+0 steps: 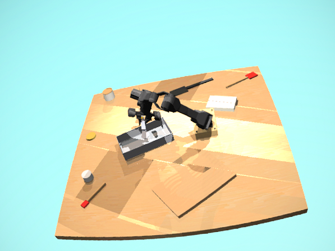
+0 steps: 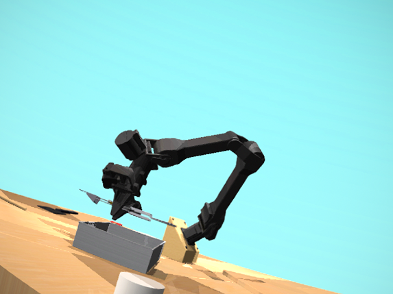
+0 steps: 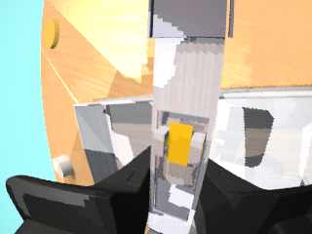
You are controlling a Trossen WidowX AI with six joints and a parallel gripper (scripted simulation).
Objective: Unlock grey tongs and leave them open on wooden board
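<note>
The yellow lock piece lies 3 cm to the right of my gripper tip, 3 cm above it and 1 cm behind it. Round my gripper tip: roasting tin: 5 cm to the left, 5 cm below, 1 cm behind; then white cylinder: 32 cm ahead, 29 cm to the left, 6 cm below; then wooden board: 41 cm to the left, 28 cm behind, 7 cm below.
</note>
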